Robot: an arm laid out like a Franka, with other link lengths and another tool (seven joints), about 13 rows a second.
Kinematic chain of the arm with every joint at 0, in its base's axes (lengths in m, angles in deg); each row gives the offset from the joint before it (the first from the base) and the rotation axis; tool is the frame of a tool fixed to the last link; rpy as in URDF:
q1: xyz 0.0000 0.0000 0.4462 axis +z
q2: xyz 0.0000 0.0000 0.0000 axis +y
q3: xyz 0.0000 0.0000 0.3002 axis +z
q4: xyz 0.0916 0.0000 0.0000 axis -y
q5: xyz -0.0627 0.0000 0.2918 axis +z
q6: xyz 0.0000 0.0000 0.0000 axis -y
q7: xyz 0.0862 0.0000 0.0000 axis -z
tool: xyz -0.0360 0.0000 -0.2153 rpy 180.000 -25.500 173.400
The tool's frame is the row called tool.
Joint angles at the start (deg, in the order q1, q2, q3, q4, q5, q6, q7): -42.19, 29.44, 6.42, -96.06, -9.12, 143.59, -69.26
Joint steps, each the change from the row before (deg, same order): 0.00, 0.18, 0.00, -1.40, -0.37, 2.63, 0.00; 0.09, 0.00, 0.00, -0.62, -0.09, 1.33, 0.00; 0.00, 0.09, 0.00, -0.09, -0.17, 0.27, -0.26; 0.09, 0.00, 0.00, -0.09, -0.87, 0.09, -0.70; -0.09, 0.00, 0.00, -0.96, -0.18, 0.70, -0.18
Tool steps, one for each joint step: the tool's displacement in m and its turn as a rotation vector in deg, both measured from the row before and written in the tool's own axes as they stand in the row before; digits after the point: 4 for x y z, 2 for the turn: -0.0035, 0.0015, 0.0044, 1.04, -0.50, 0.02; -0.0023, 0.0002, 0.0004, 0.65, -0.39, 0.07; -0.0005, -0.0001, 0.0008, 0.28, 0.01, -0.32; -0.0005, -0.0005, -0.0002, 0.84, 0.37, -1.30; -0.0002, 0.0041, 0.0041, -0.07, 0.09, -0.41
